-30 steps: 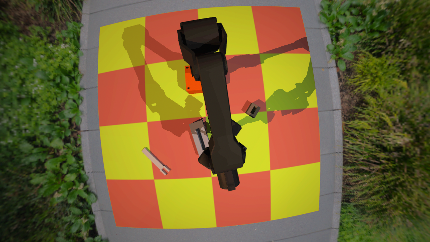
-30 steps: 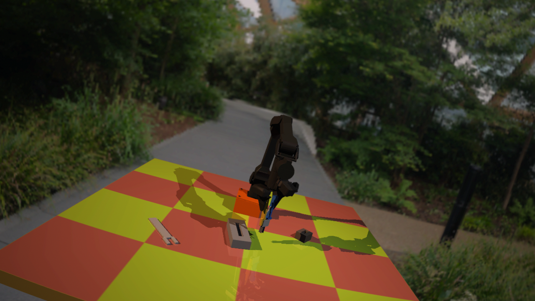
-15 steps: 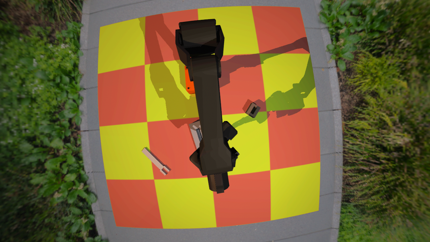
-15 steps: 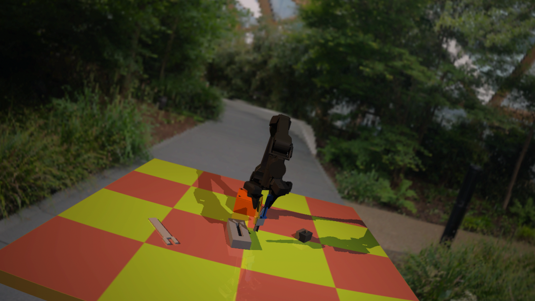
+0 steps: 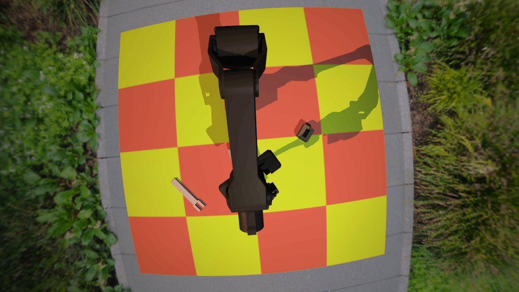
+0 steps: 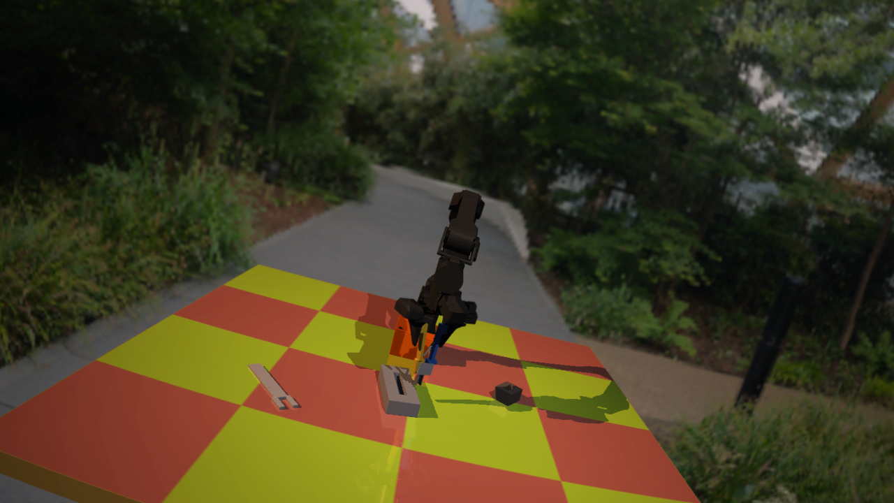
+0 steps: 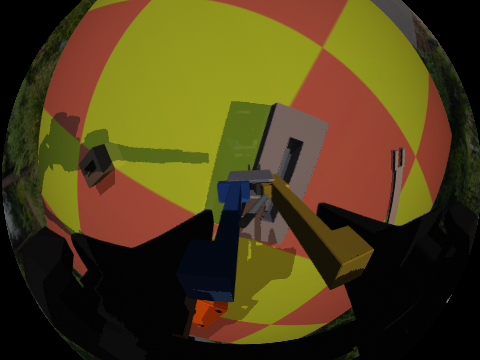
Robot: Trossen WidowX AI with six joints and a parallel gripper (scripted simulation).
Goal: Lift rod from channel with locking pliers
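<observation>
Right now my gripper tip is 40 mm to the left of the grey channel block and 120 mm above it. Also, from my gripper tip: holster: 110 mm behind, 240 mm to the left, 130 mm below; then thin grey rod: 40 mm to the right, 130 mm below; then yellow handle: 10 mm ahead, 20 mm to the right.
</observation>
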